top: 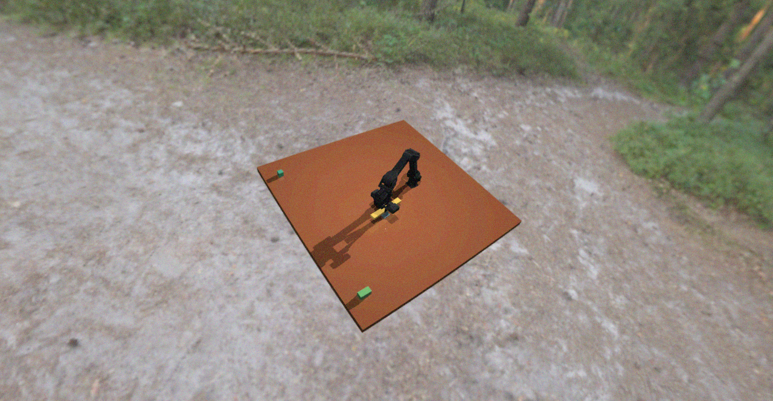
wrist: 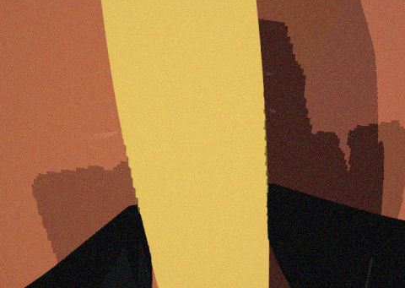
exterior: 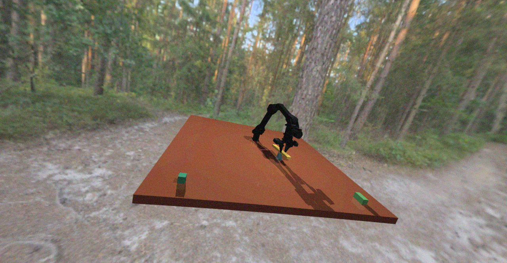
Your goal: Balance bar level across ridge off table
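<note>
Right now my gripper tip is 3 cm past the yellow bar. Round my gripper tip: green block (38 cm ahead, 37 cm to the left, 4 cm below); then green cube (38 cm ahead, 63 cm to the right, 4 cm below).
</note>
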